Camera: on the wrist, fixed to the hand. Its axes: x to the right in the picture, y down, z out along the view.
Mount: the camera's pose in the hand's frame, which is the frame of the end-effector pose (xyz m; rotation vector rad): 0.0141 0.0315 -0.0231 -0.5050 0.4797 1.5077
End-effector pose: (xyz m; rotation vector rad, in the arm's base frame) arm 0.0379 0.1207 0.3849 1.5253 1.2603 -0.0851
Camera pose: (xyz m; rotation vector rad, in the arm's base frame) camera 0.0544 0.1523 0.4062 1.6892 0.1310 1.5006
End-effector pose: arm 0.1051 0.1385 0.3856 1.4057 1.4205 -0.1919
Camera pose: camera 0.1213 0.1732 0.4016 1.7407 0.3492 1.4162
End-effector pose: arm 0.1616 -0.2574 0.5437 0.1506 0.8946 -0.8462
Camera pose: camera 0.1740 -0.2341 0.5117 0.5052 1.0919 0.8485
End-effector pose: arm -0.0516 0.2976 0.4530 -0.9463 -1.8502 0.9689
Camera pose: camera -0.0288 0.3290 0.4383 -2.7353 -0.7207 0.8625
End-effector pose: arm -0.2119 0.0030 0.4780 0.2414 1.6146 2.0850
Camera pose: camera -0.2423 -0.0158 0.4990 -0.5882 -0.5439 -2.0501
